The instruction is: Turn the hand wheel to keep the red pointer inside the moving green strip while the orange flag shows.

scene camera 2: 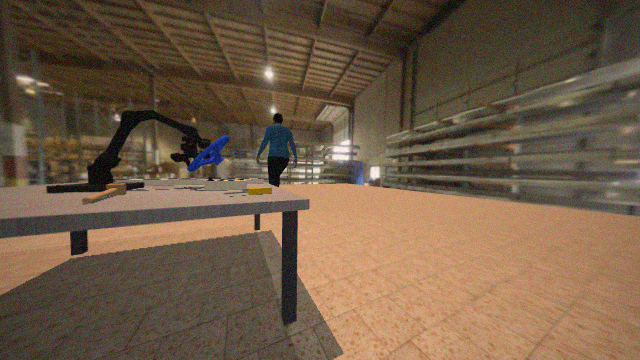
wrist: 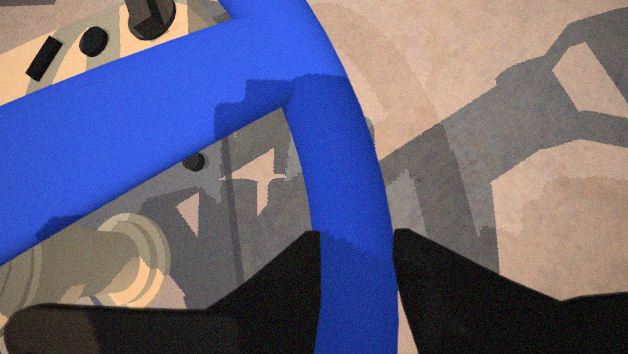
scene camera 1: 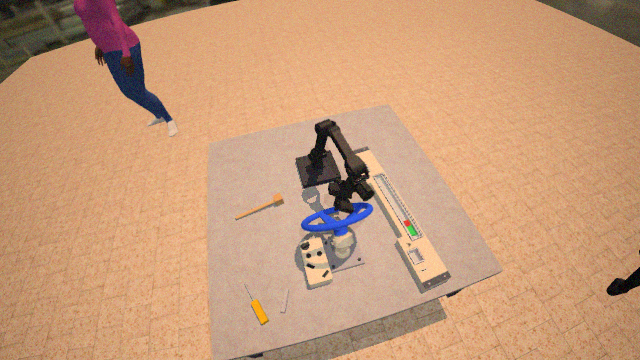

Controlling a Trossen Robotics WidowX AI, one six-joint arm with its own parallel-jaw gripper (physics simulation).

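Places are measured from the arm's base along level axes (x ahead, y left, z up), in millimetres.
Pixels of known places: gripper, fingertip midpoint: [wrist: 356,243] [scene camera 1: 334,208]; arm's base, link origin: [scene camera 2: 100,183] [scene camera 1: 317,164].
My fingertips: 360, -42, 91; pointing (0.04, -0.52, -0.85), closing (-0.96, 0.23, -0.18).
Observation:
For each thing: its top centre in the pictures, then the offset to it from my fingertips, as dx, dy, dz. "pt": a spot on its surface instead. Level surfaces: height alone.
- long cream gauge, surface spot: [scene camera 1: 431,272] pt +417, +275, -79
- red pointer, surface spot: [scene camera 1: 407,223] pt +167, +303, -79
- green strip, surface spot: [scene camera 1: 412,231] pt +213, +303, -80
- wooden mallet, top centre: [scene camera 1: 257,204] [scene camera 2: 105,185] -211, -336, -75
- yellow-handled screwdriver, top centre: [scene camera 1: 253,300] [scene camera 2: 249,188] +245, -463, -91
- thin grey rod, top centre: [scene camera 1: 284,299] +282, -339, -104
- grey table, surface height: dz -119
The blue hand wheel [scene camera 1: 320,228] [scene camera 2: 216,148] [wrist: 345,165] stands tilted on a pale post above the table. My gripper [scene camera 1: 344,207] [scene camera 2: 190,163] [wrist: 356,243] is shut on the wheel's rim, on the side towards the arm's base; in the wrist view its black fingers stand on both sides of the rim. On the long cream gauge [scene camera 1: 431,272], the red pointer [scene camera 1: 407,223] sits at the arm-side end of the green strip [scene camera 1: 412,231]. Green shows on one side of it. I cannot tell if it is inside or just past the edge. No orange flag shows.
A cream box with dark knobs [scene camera 1: 320,279] lies beside the wheel's post. A wooden mallet [scene camera 1: 257,208] [scene camera 2: 104,194], a yellow-handled screwdriver [scene camera 1: 259,312] [scene camera 2: 260,191] and a thin grey rod [scene camera 1: 285,301] lie on the grey table [scene camera 1: 235,165]. People stand off the table.

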